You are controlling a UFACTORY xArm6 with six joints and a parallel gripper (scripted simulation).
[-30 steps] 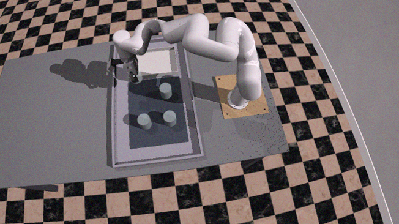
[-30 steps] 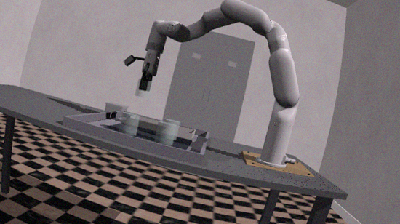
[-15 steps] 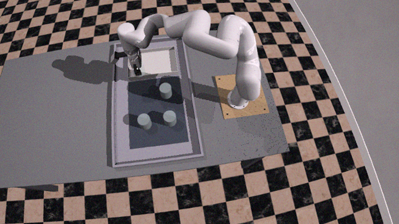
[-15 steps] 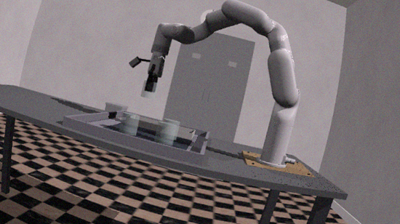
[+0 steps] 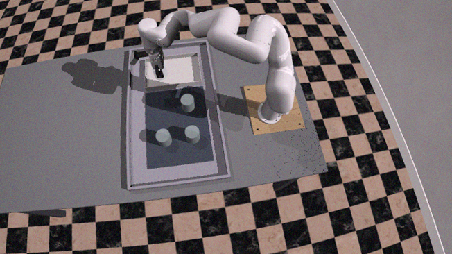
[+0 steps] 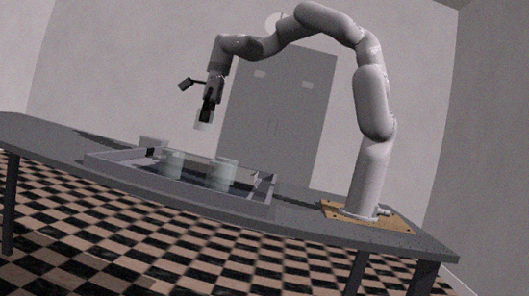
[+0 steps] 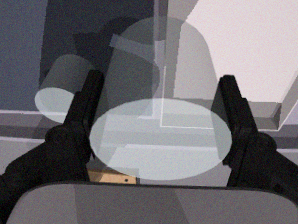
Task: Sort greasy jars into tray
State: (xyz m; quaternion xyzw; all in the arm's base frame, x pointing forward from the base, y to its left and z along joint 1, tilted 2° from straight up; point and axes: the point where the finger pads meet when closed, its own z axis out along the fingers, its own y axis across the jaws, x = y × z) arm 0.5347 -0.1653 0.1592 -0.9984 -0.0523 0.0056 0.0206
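Now: hand 3 cm past the white tray, 11 cm to the left of it and 17 cm above it. Round my hand: raised grey frame (4 cm behind, 10 cm to the left, 18 cm below); dark drying mat (7 cm behind, 21 cm to the left, 17 cm below).
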